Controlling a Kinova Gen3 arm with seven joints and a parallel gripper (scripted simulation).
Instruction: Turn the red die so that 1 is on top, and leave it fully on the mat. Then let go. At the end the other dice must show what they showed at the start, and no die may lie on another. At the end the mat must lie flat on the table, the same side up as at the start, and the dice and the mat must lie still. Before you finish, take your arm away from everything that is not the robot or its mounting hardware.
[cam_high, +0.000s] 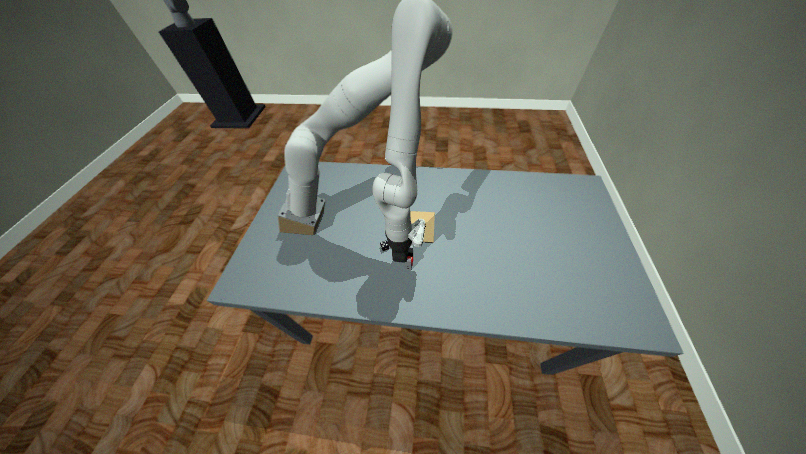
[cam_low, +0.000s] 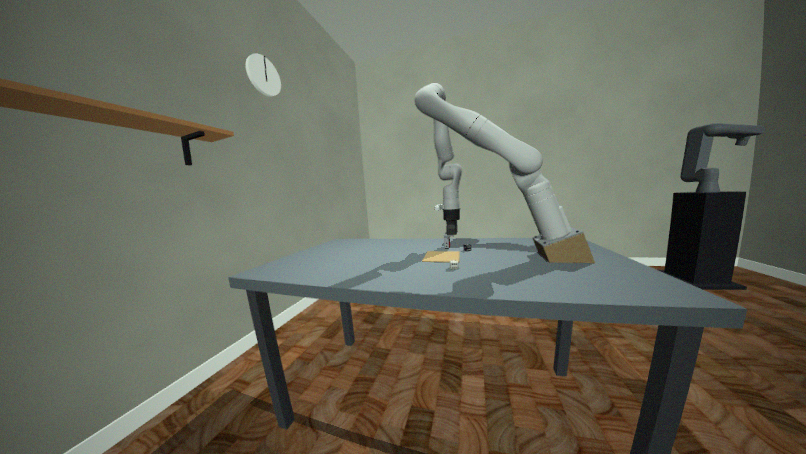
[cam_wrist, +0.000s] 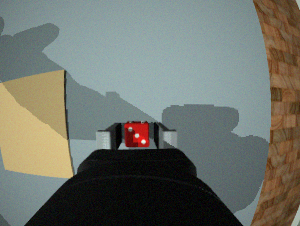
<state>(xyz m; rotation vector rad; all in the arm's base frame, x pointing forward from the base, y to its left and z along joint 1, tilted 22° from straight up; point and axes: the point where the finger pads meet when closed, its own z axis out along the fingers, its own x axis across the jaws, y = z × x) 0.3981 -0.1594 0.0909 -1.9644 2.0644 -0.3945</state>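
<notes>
Right now my hand is 10 mm above the red die. From my hand the other things lie so: black die: 90 mm behind, 60 mm to the left, 10 mm below; tan mat: 10 mm ahead, 160 mm to the left, 20 mm below; white die: 40 mm behind, 290 mm to the left, 10 mm below.
</notes>
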